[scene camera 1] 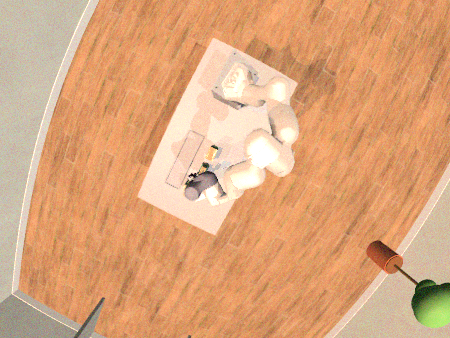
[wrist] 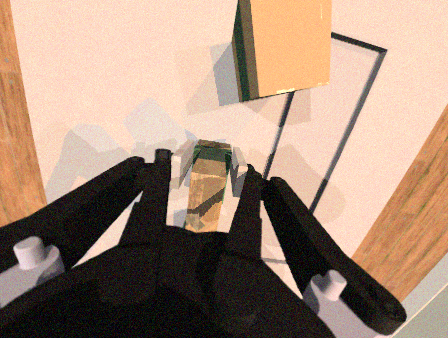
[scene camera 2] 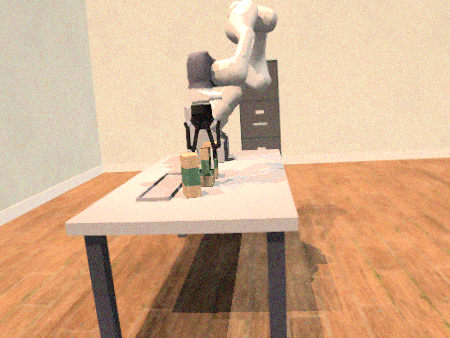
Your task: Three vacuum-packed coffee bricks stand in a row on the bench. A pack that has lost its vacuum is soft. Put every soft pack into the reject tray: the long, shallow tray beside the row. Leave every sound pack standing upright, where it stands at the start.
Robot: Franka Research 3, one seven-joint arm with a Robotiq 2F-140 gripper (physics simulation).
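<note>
Three tan packs with green bands stand upright in a row. The front pack (scene camera 2: 191, 175) (wrist: 290, 45) looks boxy; the gripper mostly hides it in scene camera 1. The middle pack (scene camera 1: 204, 166) (scene camera 2: 206, 179) (wrist: 207, 185) looks narrow and stands between the fingers. The far pack (scene camera 1: 212, 153) (scene camera 2: 216, 167) stands behind it, partly hidden in scene camera 2. My gripper (scene camera 1: 192, 176) (scene camera 2: 203, 161) (wrist: 212, 154) is partly open around the middle pack, with no firm grip visible. The long, shallow reject tray (scene camera 1: 179, 157) (scene camera 2: 153, 199) (wrist: 351, 125) lies beside the row.
The row and the tray share the white bench (scene camera 1: 175, 206) (scene camera 2: 200, 212). The front pack stands close to the gripper, towards the near bench end. The arm (scene camera 1: 245, 176) (scene camera 2: 227, 72) reaches in from its base at the far bench end.
</note>
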